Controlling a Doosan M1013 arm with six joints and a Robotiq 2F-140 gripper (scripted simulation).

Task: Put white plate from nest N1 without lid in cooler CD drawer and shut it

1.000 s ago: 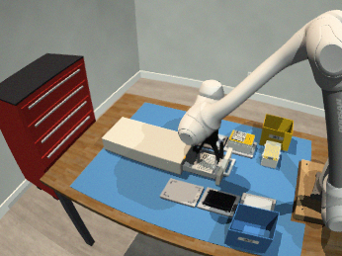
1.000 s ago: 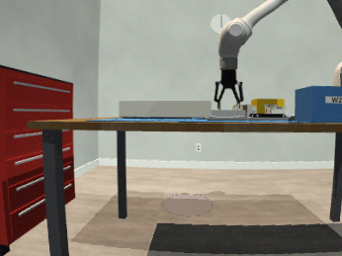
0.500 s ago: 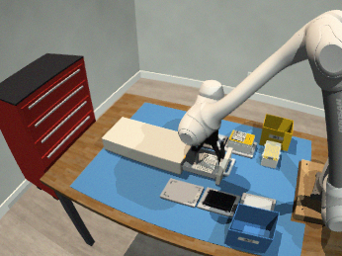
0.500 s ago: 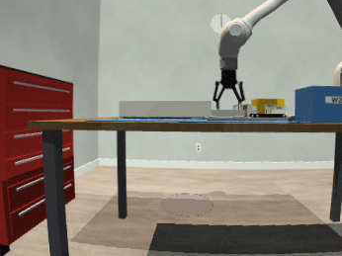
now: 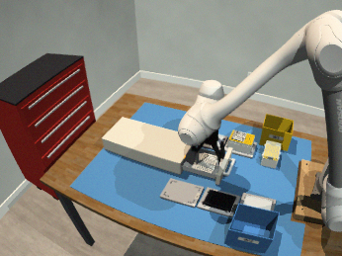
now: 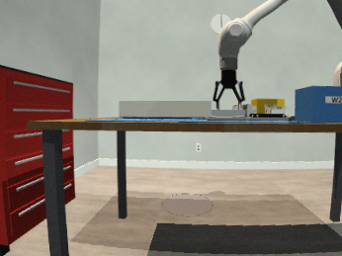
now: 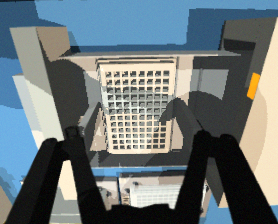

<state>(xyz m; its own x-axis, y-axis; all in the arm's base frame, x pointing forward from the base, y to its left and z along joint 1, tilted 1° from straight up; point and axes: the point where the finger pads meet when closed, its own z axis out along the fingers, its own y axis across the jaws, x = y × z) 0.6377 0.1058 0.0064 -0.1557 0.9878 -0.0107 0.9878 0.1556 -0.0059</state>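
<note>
The white plate is 20 mm below my hand. The rest, counted from my hand: clear plate: 180 mm to the right, 80 mm ahead, 20 mm below; then cooler CD: 170 mm ahead, 30 mm to the left, 10 mm below; then drawer: 40 mm ahead, 20 mm below, 10 mm to the left.
</note>
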